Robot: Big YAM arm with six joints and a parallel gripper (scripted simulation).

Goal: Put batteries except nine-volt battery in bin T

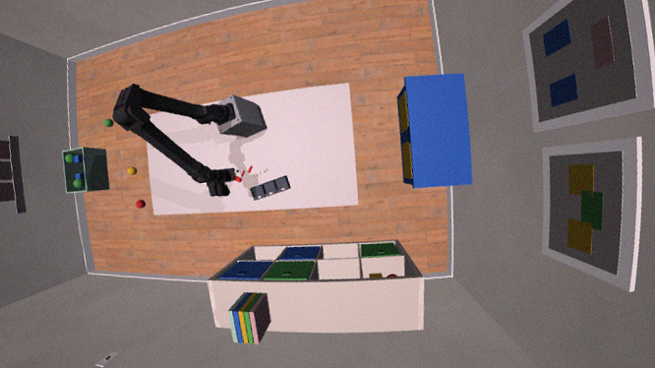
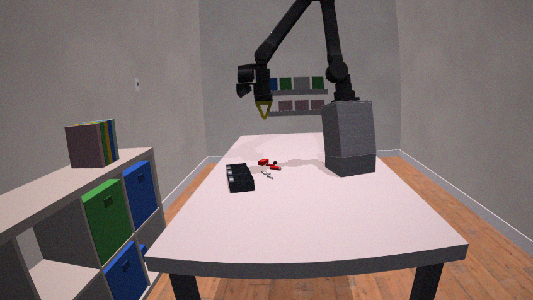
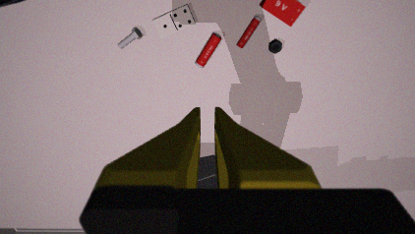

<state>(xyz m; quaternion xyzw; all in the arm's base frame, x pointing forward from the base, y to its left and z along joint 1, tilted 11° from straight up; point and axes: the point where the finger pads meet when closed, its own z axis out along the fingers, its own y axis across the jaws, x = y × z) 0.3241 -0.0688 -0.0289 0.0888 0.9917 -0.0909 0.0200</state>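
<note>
My hand is 12 cm short of the three-compartment bin, 11 cm to the right of it and 20 cm above it. Round my hand: red nine-volt battery: 10 cm to the right, 21 cm below; white domino: 1 cm ahead, 4 cm to the left, 21 cm below; black nut: 4 cm behind, 9 cm to the right, 22 cm below.
</note>
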